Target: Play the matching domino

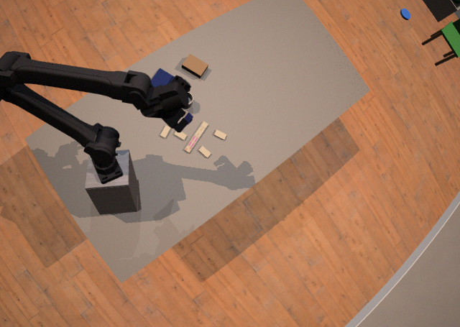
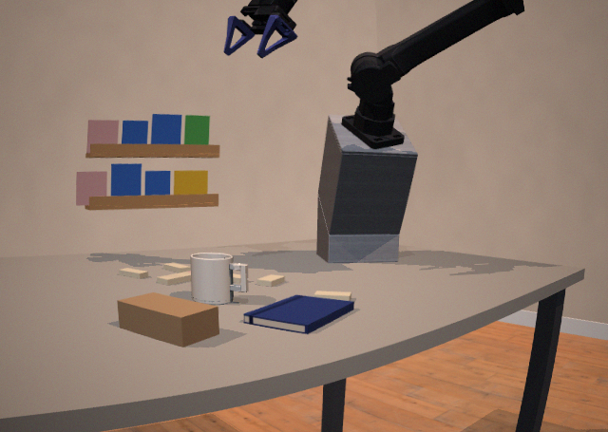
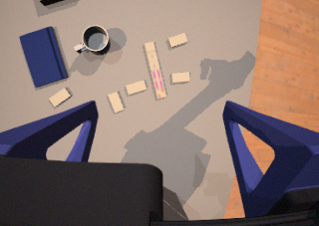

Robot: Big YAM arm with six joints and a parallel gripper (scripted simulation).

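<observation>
Right now my hand is 410 mm above the cream domino, 180 mm short of it and 90 mm to the left of it. From my hand the other things lie so: blue book 410 mm below, 260 mm to the left, 20 mm ahead; brown box 390 mm below, 280 mm to the left, 220 mm ahead; white mug 380 mm below, 130 mm to the left, 100 mm ahead.
</observation>
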